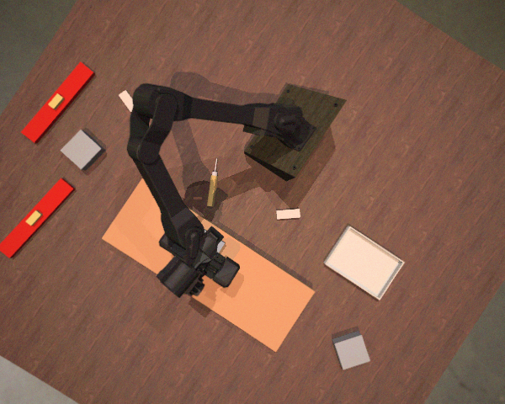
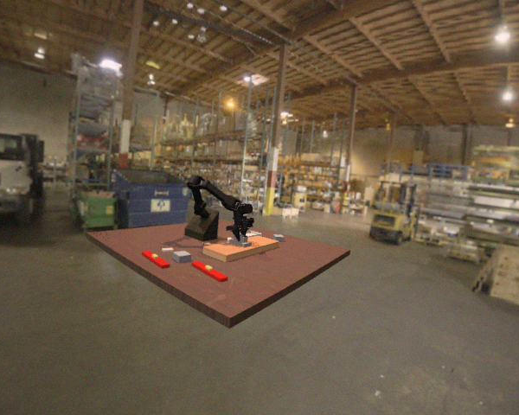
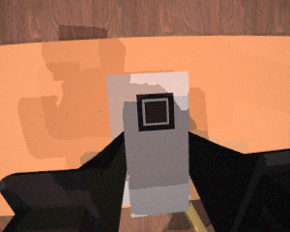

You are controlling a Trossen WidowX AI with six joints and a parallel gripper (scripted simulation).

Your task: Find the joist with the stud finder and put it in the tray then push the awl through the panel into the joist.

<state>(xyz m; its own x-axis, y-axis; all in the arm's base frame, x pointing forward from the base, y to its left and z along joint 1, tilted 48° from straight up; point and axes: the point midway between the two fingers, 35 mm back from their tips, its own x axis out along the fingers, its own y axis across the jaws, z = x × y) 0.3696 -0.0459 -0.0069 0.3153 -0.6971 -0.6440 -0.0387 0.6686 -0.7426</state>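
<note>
Right now the white tray is 23 cm behind my gripper tip, 35 cm to the left of it and 5 cm below it. Also, from my gripper tip: grey stud finder: 1 cm ahead, 2 cm above; then awl: 19 cm behind, 9 cm to the right, 6 cm below.
</note>
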